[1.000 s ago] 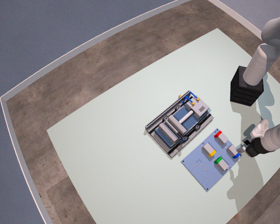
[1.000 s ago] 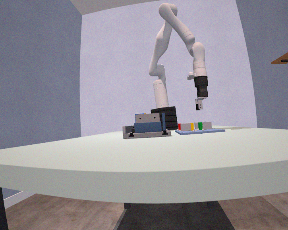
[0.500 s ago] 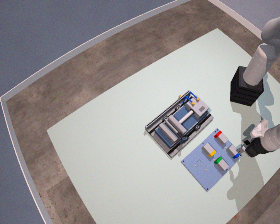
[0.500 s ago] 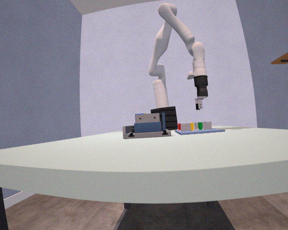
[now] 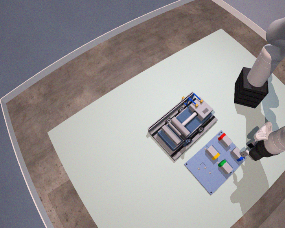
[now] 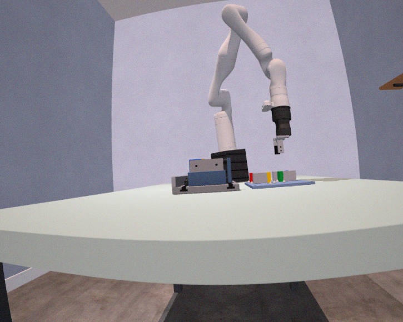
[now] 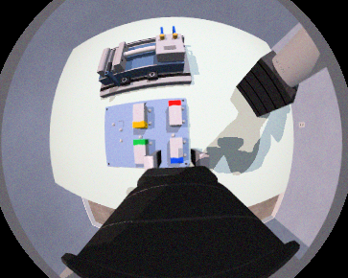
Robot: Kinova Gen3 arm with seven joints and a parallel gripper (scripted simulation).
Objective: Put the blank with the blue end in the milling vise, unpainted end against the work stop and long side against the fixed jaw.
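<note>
My hand is 100 mm above the blank with blue end. The rest, counted from my hand: blue plate 130 mm below, 80 mm ahead, 60 mm to the right; green-ended blank 100 mm below, 90 mm ahead, 10 mm to the right; red-ended blank 100 mm below, 90 mm to the right, 20 mm behind.
</note>
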